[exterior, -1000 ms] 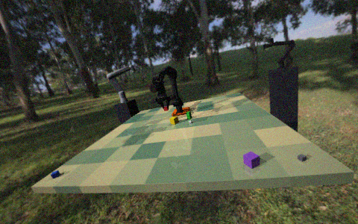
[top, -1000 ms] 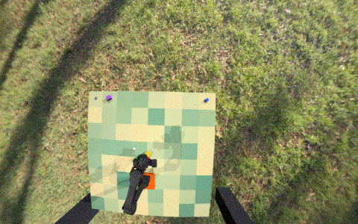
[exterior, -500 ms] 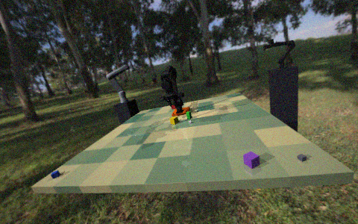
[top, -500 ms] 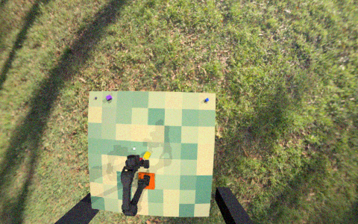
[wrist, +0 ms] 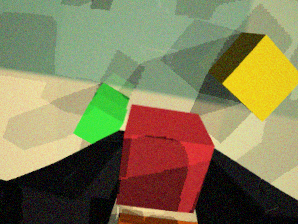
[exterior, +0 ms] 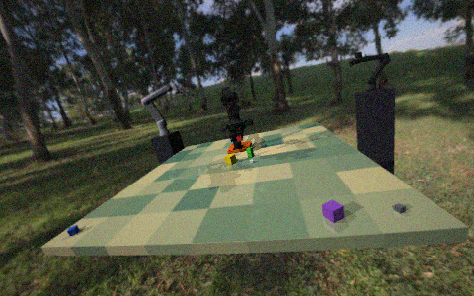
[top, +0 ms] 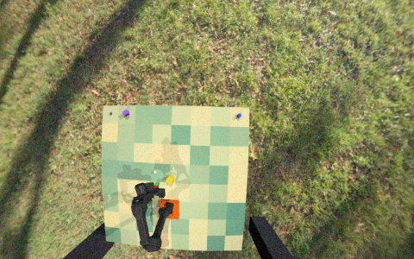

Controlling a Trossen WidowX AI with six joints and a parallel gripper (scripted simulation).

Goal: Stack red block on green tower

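Now: the small white bit 12 cm below my gripper tip, 7 cm ahead of it and 6 cm to the left of it. The rest, counted from my gripper tip: purple block 55 cm ahead, 36 cm to the left, 11 cm below; yellow block 10 cm below, 8 cm to the right, 3 cm ahead; red block 1 cm above.
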